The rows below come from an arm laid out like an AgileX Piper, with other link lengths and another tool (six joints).
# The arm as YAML. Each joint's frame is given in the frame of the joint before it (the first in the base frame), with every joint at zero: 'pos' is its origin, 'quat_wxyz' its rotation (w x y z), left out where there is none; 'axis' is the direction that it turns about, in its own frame. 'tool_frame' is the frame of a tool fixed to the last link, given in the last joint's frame.
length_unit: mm
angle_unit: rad
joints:
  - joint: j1
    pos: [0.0, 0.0, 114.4]
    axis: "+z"
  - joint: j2
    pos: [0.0, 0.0, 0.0]
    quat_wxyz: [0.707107, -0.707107, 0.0, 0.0]
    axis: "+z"
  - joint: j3
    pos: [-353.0, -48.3, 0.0]
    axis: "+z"
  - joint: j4
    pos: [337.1, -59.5, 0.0]
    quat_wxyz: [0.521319, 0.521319, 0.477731, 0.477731]
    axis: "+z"
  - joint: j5
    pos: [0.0, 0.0, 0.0]
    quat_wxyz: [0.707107, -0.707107, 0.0, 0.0]
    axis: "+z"
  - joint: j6
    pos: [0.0, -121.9, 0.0]
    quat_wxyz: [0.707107, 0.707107, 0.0, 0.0]
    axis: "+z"
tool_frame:
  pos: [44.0, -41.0, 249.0]
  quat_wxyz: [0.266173, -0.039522, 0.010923, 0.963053]
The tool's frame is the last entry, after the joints.
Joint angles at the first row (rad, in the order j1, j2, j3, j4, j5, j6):
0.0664 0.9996 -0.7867 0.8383 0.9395 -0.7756
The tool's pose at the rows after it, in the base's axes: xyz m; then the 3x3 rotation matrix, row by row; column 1 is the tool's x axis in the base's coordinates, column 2 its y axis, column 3 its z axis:
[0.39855 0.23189 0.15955], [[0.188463 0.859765 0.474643], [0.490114 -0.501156 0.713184], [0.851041 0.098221 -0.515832]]
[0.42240 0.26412 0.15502], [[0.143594 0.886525 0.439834], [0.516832 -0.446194 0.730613], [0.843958 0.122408 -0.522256]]
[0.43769 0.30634 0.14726], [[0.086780 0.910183 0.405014], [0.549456 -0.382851 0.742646], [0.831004 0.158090 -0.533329]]
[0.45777 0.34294 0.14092], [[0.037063 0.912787 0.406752], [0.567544 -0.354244 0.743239], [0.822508 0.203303 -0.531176]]
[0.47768 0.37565 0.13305], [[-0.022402 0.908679 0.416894], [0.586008 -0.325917 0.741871], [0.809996 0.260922 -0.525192]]
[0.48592 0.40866 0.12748], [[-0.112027 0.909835 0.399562], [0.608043 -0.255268 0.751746], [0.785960 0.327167 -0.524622]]
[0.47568 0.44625 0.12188], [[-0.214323 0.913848 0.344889], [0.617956 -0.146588 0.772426], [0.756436 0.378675 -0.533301]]
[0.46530 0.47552 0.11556], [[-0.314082 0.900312 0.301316], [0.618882 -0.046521 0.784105], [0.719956 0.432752 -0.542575]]
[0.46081 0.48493 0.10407], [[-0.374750 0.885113 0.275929], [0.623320 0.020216 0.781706], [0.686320 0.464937 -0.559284]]
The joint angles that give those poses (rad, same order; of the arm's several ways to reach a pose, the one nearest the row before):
0.0932 1.1253 -0.8584 0.9141 0.9096 -0.8684
0.1845 1.2333 -0.9287 0.9153 0.8506 -0.8944
0.3019 1.3276 -0.9920 0.8953 0.7746 -0.8978
0.3983 1.4088 -1.0424 0.8833 0.6764 -0.9002
0.4768 1.4847 -1.0837 0.8811 0.5799 -0.9298
0.5416 1.5474 -1.1256 0.8802 0.5294 -0.9957
0.6061 1.5966 -1.1649 0.8778 0.5245 -1.0697
0.6596 1.6330 -1.1875 0.8768 0.5136 -1.1510
0.6794 1.6555 -1.1883 0.8759 0.5089 -1.2179

